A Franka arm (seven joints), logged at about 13 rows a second.
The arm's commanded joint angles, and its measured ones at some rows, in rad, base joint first. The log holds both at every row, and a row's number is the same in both.
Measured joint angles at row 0:
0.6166 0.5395 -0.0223 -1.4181 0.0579 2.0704 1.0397
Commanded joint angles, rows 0 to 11:
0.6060 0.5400 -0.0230 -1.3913 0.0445 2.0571 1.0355
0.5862 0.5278 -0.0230 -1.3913 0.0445 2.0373 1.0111
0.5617 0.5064 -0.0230 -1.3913 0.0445 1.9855 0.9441
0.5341 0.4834 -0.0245 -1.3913 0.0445 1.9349 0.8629
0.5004 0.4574 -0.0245 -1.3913 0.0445 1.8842 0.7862
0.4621 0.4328 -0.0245 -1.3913 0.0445 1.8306 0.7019
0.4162 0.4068 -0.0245 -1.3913 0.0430 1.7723 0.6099
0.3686 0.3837 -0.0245 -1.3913 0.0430 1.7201 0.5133
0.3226 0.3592 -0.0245 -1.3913 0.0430 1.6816 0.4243
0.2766 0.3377 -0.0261 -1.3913 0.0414 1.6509 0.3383
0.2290 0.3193 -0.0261 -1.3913 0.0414 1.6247 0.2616
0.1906 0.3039 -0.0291 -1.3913 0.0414 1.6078 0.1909
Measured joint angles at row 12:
0.2579 0.3472 -0.0470 -1.3718 0.0515 1.6378 0.3007
